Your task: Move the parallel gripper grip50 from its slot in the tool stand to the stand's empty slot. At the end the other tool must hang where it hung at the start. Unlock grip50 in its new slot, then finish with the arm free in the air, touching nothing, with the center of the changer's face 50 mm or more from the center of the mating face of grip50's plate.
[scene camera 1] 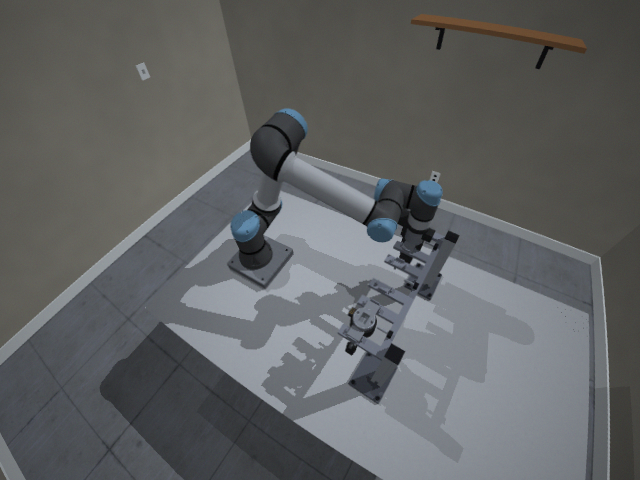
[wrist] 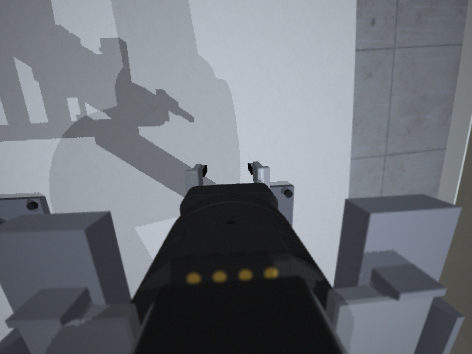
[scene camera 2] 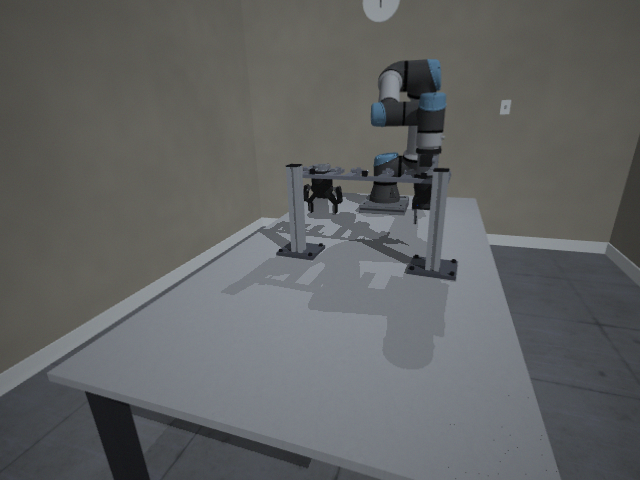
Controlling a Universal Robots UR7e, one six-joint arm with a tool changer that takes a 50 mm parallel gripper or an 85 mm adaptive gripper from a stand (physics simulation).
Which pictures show the 85 mm adaptive gripper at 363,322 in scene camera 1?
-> Scene camera 1 and scene camera 2 only.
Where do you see a tool stand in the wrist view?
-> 63,261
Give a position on a 85 mm adaptive gripper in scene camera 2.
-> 322,188
